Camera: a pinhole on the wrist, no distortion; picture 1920 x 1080 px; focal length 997.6 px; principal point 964.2 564.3 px. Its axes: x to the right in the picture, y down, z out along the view. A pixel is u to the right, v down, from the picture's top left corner.
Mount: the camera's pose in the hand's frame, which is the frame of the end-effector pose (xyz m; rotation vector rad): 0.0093 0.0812 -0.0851 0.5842 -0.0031 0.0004
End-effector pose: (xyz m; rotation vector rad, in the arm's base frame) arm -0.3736 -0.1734 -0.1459 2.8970 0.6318 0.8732
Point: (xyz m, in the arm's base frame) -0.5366 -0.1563 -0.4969
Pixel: 121.0 518.6
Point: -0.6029 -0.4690 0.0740
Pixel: behind the camera
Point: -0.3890 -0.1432 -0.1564
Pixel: 861.8 211.2
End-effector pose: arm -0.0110 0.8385 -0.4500 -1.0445 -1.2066 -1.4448
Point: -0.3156 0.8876 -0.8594
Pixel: outside the picture
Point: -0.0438 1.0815 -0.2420
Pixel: 1443.7 907.3
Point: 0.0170 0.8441 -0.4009
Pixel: 1269.1 719.5
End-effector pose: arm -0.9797 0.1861 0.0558 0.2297 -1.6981 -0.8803
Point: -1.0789 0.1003 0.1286
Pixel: 1681.2 402.2
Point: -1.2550 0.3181 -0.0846
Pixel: 731.3 770.3
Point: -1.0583 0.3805 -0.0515
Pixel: 199.6 1023.3
